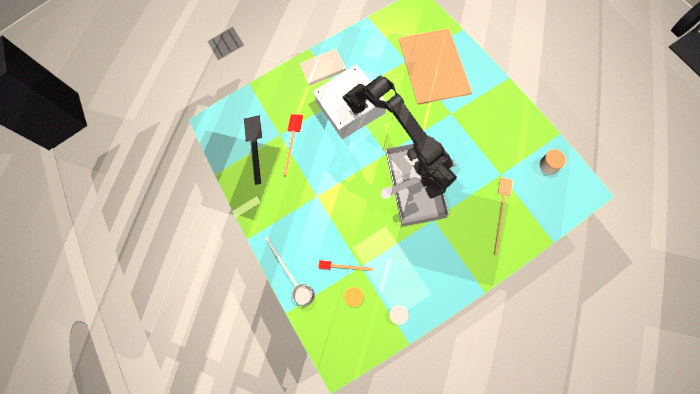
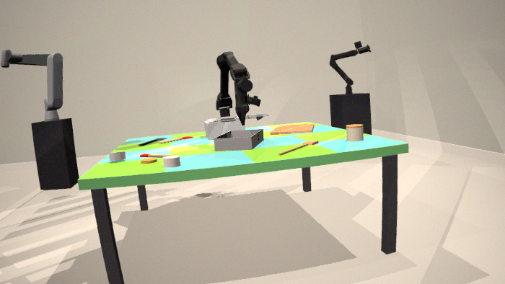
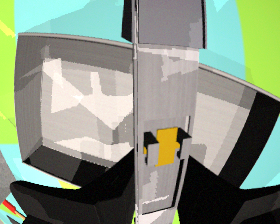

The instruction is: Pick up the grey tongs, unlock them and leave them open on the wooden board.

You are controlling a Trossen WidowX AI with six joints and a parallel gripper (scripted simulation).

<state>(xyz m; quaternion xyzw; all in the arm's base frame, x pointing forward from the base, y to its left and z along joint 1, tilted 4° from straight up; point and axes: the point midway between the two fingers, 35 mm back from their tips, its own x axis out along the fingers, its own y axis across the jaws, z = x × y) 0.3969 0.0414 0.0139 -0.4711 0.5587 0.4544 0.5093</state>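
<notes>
My gripper tip is 440 mm past the wooden board, 370 mm to the right of it and 90 mm above it. From my gripper tip the other things lie so: jar (480 mm to the left, 200 mm ahead, 60 mm below); red spatula (470 mm behind, 330 mm to the right, 90 mm below); grey roasting tin (70 mm below, 20 mm to the right, 20 mm behind).
</notes>
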